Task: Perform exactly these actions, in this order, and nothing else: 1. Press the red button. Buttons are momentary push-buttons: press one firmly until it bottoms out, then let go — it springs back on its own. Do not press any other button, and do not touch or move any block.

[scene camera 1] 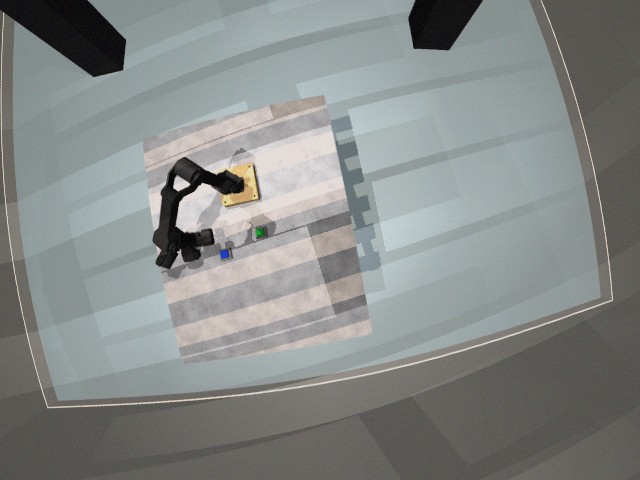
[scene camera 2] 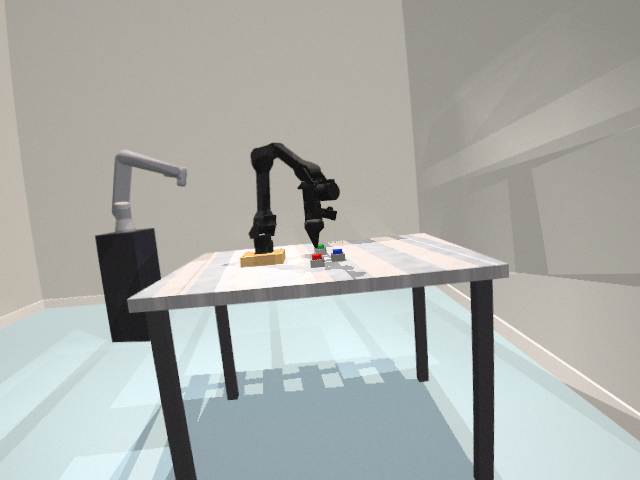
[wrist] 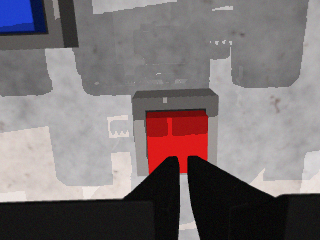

Path:
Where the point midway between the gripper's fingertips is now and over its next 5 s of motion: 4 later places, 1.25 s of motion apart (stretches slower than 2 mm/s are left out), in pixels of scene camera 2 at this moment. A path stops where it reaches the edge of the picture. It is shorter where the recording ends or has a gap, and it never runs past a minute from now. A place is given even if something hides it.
My gripper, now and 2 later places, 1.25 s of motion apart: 316, 247; 317, 257; 329, 223

